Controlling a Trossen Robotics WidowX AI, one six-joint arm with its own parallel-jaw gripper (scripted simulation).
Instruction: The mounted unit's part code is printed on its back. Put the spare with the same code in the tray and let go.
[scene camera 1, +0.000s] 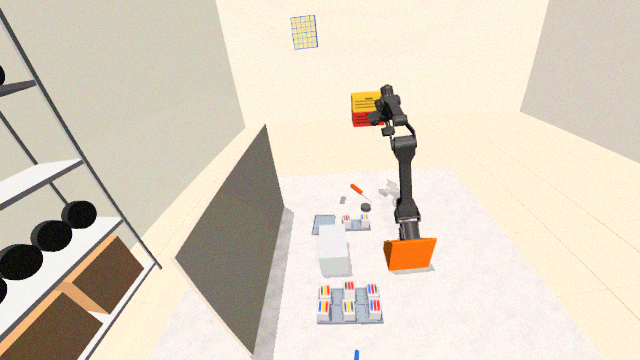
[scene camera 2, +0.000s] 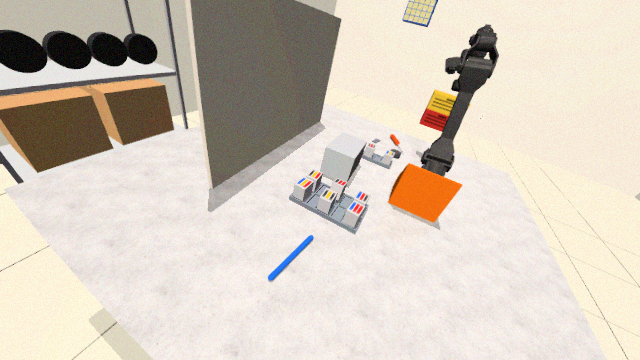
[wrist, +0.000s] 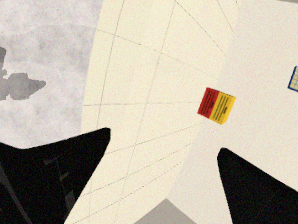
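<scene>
A tall dark panel is part of this scene, visible to me both in scene camera 2, as the panel (scene camera 2: 260, 80), and in the other view, as the panel (scene camera 1: 225, 255). I see a mounted unit (scene camera 2: 342, 156) too. My gripper (wrist: 165, 144) is open and holds nothing.
</scene>
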